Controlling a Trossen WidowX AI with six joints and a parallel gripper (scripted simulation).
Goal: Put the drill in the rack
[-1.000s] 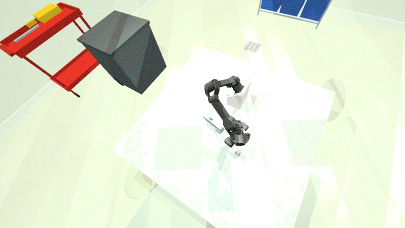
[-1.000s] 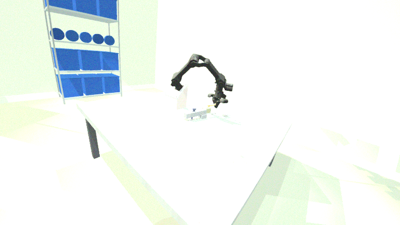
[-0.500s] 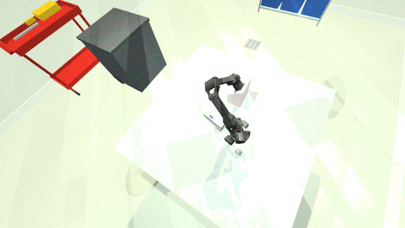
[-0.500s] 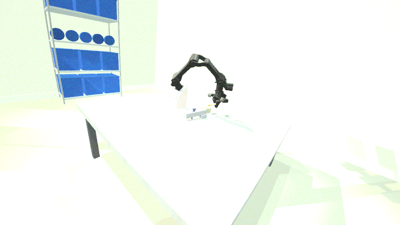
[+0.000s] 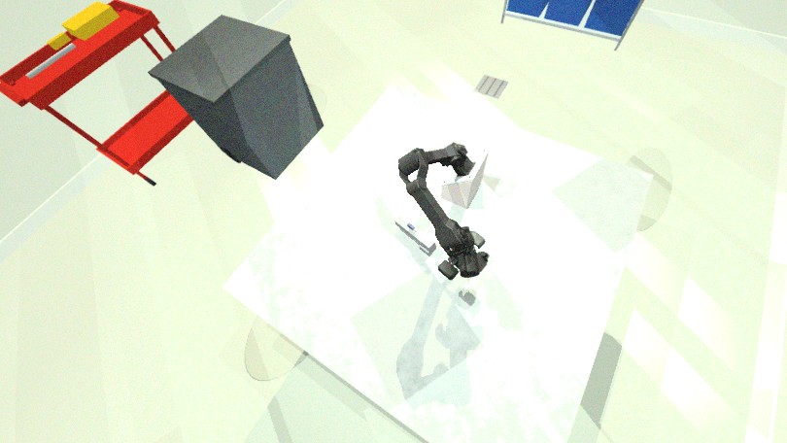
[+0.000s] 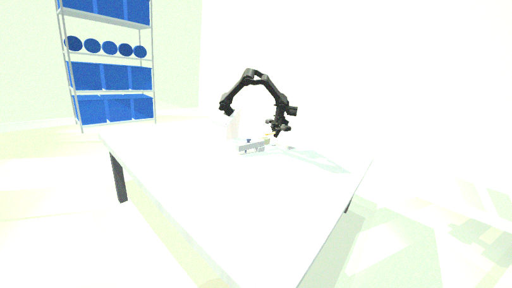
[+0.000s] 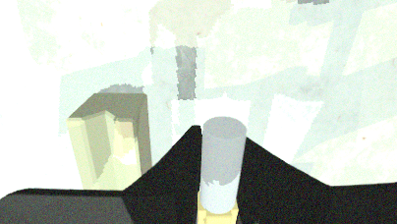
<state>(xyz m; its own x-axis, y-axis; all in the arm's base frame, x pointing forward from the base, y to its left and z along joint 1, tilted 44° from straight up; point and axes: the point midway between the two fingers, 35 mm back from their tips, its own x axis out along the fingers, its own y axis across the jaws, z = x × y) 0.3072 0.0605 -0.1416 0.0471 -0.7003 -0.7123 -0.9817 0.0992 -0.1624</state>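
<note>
My gripper tip is now 40 mm to the left of the drill, 30 mm below it and 10 mm past it. Also, from my gripper tip: small blue key: 230 mm to the right, 30 mm behind, 10 mm below; then pale holder block: 200 mm to the right, 30 mm below, 20 mm behind; then olive block: 70 mm behind, 40 mm below, 30 mm to the right.
</note>
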